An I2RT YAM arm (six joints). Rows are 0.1 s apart.
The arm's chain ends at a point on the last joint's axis. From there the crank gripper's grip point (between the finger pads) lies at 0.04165 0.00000 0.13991 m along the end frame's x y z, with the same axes.
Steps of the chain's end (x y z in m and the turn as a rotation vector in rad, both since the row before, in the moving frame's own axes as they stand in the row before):
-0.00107, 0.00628, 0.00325, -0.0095, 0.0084, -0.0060
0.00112, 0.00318, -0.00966, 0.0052, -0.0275, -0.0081
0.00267, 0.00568, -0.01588, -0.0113, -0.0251, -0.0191
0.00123, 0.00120, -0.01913, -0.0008, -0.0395, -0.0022
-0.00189, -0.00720, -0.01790, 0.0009, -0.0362, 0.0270
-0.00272, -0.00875, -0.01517, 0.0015, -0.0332, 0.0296
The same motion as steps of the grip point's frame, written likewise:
0.00011, 0.00735, 0.00289, -0.0095, 0.0084, -0.0060
-0.00275, 0.00213, -0.00857, 0.0052, -0.0275, -0.0081
-0.00085, 0.00650, -0.01488, -0.0113, -0.0251, -0.0191
-0.00433, 0.00123, -0.01759, -0.0008, -0.0395, -0.0022
-0.00699, -0.00627, -0.01648, 0.0009, -0.0362, 0.0270
-0.00740, -0.00780, -0.01386, 0.0015, -0.0332, 0.0296

